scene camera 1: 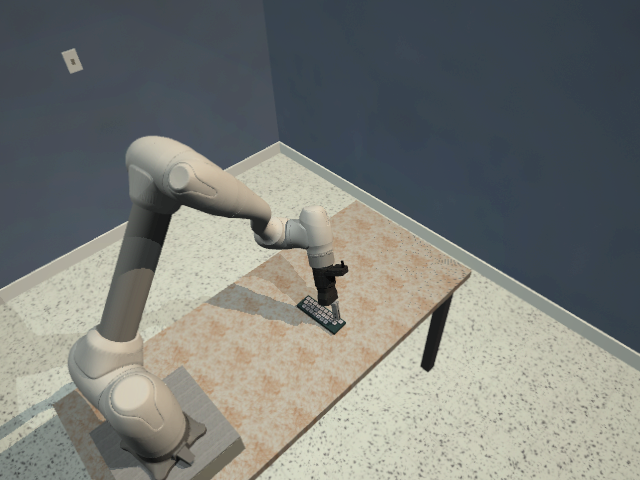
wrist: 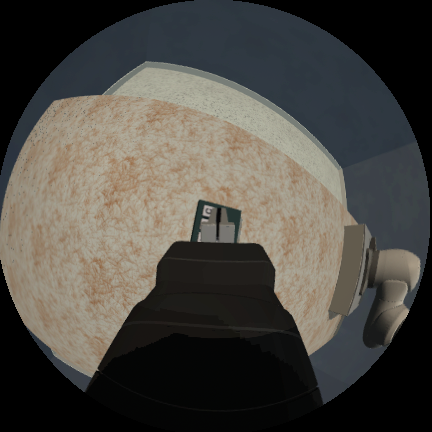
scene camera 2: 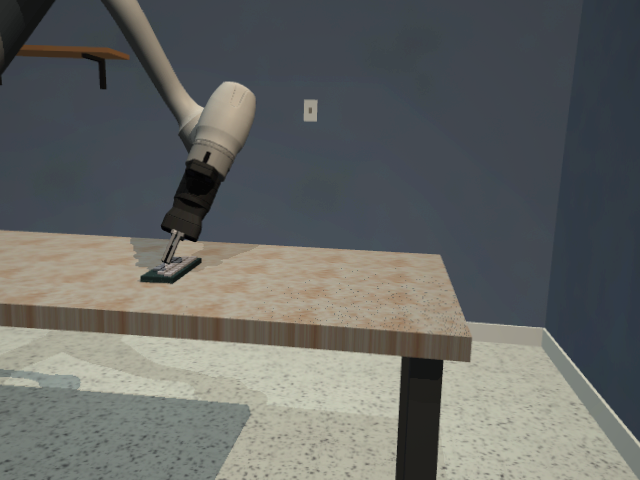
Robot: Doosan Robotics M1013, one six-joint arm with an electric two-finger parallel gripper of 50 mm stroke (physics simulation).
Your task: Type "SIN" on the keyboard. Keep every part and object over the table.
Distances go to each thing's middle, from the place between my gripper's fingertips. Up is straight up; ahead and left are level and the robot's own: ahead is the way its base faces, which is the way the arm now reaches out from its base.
My gripper is now 70 mm to the right of the dark green keyboard (wrist: 233,215) and 30 mm above it.
